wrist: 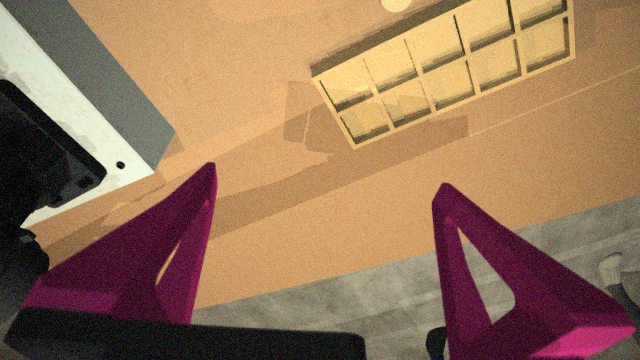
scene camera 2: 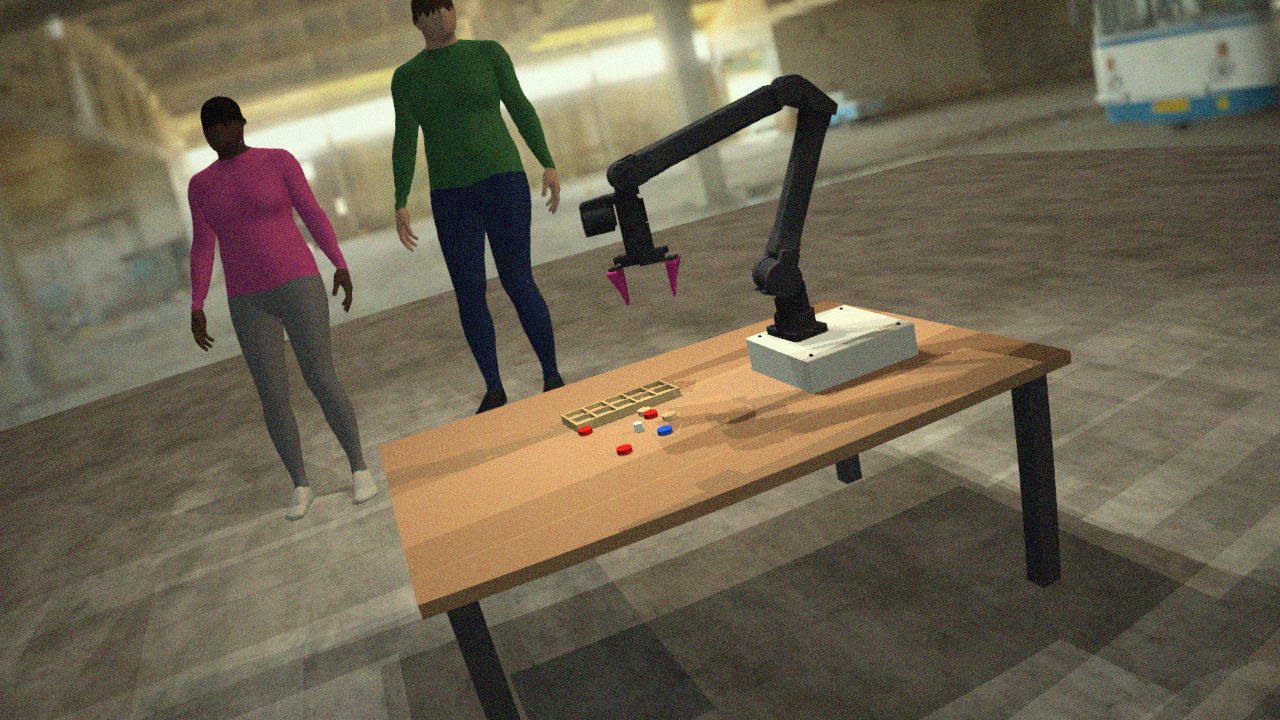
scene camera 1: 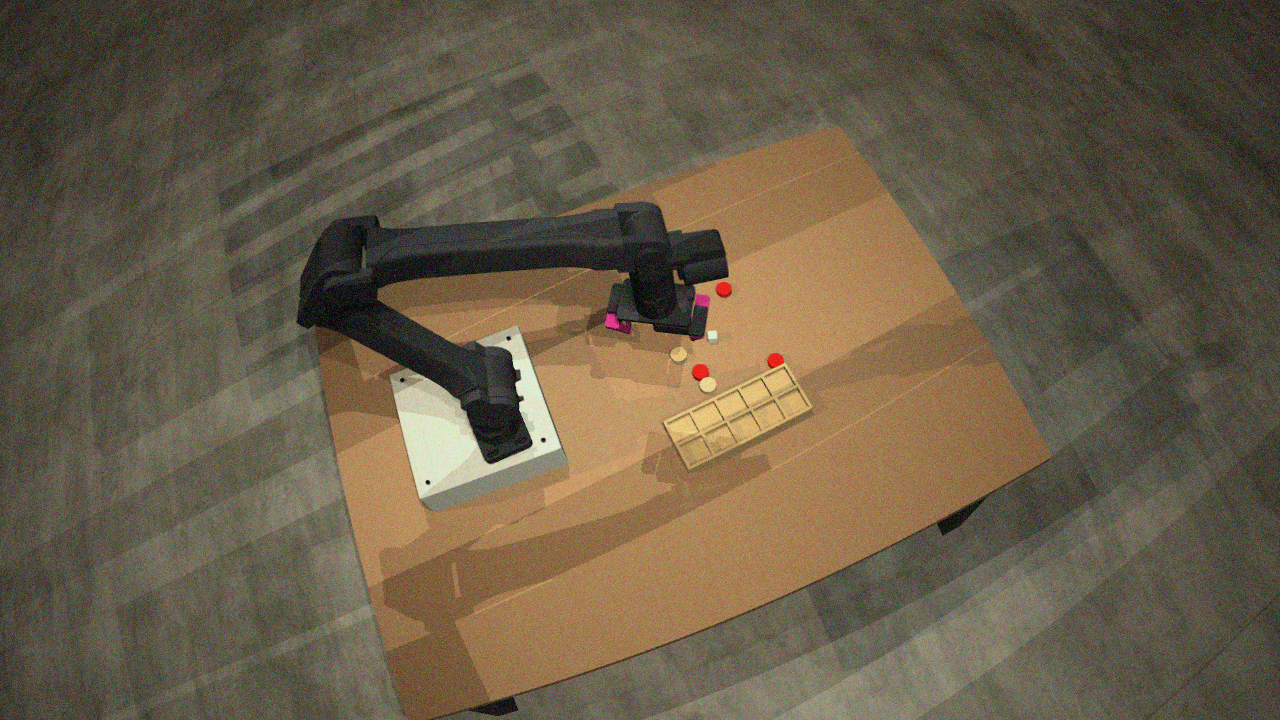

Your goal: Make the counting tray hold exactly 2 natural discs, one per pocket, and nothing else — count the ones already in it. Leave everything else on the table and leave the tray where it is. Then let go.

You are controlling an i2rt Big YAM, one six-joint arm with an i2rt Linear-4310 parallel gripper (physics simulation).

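The counting tray (scene camera 1: pixel 750 438) (scene camera 2: pixel 628 411) (wrist: pixel 477 94) is pale wood with two rows of square pockets; I see no disc in them. One natural disc (scene camera 1: pixel 708 384) (scene camera 2: pixel 643 411) (wrist: pixel 396 4) lies just outside the tray's long side, close to a red disc (scene camera 1: pixel 699 371) (scene camera 2: pixel 650 413). Another natural disc (scene camera 1: pixel 678 354) (scene camera 2: pixel 669 416) lies farther from the tray. My gripper (scene camera 1: pixel 659 319) (scene camera 2: pixel 651 298) (wrist: pixel 330 183) is open and empty, high above the table. The wrist view cuts off the nearer disc and does not show the other.
Other red discs (scene camera 1: pixel 775 360) (scene camera 2: pixel 584 430) (scene camera 1: pixel 723 289) (scene camera 2: pixel 623 449) lie by a tray corner and farther out. A white cube (scene camera 1: pixel 712 336) (scene camera 2: pixel 637 427) and a blue disc (scene camera 2: pixel 664 430) lie near the natural discs. The white base box (scene camera 1: pixel 438 447) (scene camera 2: pixel 778 359) carries the arm.
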